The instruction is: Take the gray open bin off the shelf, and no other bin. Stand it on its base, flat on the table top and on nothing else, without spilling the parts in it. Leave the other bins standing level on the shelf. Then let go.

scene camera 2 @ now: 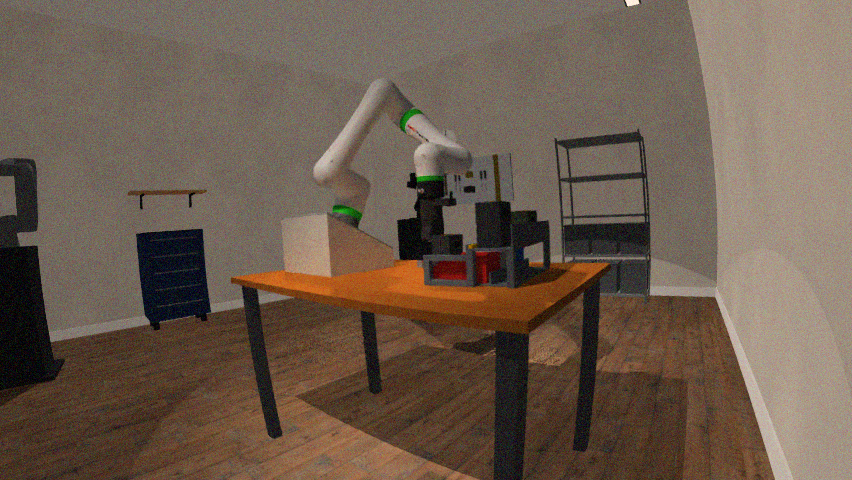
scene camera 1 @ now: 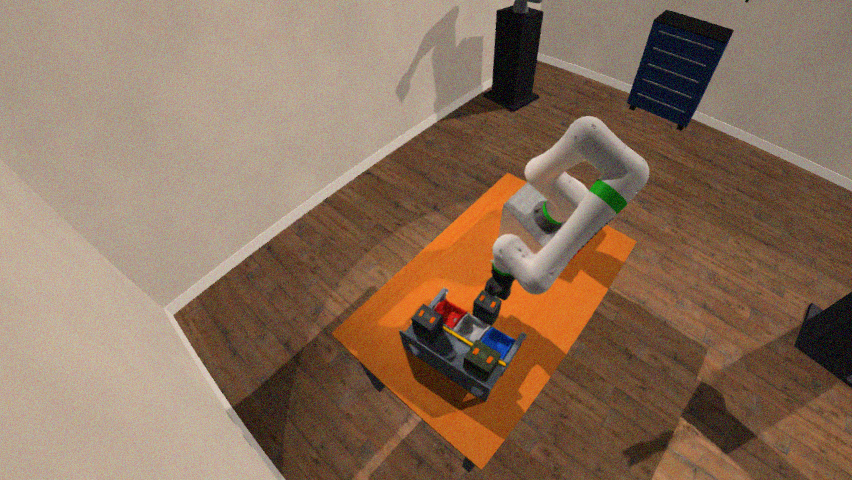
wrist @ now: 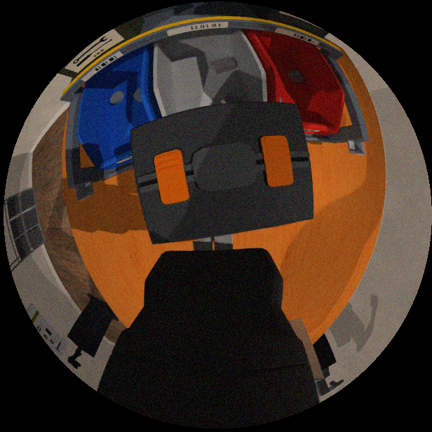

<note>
In view: a red bin (scene camera 2: 486,262), a gray open bin (wrist: 182,79) and a blue bin (wrist: 103,129).
The red bin also shows in the wrist view (wrist: 319,97).
</note>
